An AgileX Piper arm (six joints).
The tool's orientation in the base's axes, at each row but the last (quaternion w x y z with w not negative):
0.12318 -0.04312 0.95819 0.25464
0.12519 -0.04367 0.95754 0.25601
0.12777 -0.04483 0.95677 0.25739
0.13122 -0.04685 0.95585 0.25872
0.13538 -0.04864 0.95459 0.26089
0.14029 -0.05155 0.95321 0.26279
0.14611 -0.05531 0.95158 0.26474
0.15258 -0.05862 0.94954 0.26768
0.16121 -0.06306 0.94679 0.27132
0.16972 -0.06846 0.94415 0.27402
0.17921 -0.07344 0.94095 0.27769
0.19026 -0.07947 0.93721 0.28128
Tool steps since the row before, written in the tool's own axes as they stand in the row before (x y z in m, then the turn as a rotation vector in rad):
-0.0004 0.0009 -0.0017 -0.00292 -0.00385 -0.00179
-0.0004 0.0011 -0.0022 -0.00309 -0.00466 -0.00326
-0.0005 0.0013 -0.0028 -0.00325 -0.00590 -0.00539
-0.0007 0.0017 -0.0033 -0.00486 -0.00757 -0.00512
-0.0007 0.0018 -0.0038 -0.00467 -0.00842 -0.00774
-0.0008 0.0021 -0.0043 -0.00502 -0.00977 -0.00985
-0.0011 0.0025 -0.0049 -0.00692 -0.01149 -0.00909
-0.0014 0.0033 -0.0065 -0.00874 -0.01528 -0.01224
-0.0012 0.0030 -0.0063 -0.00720 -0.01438 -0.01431
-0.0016 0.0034 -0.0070 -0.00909 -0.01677 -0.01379
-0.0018 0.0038 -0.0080 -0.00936 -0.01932 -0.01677
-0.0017 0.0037 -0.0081 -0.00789 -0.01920 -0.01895
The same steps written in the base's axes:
-0.0001 -0.0001 0.0020 0.00300 -0.00417 0.00042
-0.0003 -0.0001 0.0025 0.00296 -0.00560 0.00131
-0.0003 -0.0003 0.0031 0.00283 -0.00775 0.00253
-0.0003 -0.0002 0.0038 0.00470 -0.00901 0.00194
-0.0005 -0.0004 0.0042 0.00405 -0.01109 0.00365
-0.0006 -0.0004 0.0048 0.00411 -0.01332 0.00483
-0.0006 -0.0004 0.0056 0.00642 -0.01434 0.00395
-0.0010 -0.0006 0.0073 0.00806 -0.01917 0.00523
-0.0012 -0.0008 0.0069 0.00586 -0.01956 0.00681
-0.0012 -0.0009 0.0078 0.00831 -0.02122 0.00589
-0.0016 -0.0011 0.0088 0.00828 -0.02498 0.00706
-0.0019 -0.0014 0.0088 0.00622 -0.02615 0.00820

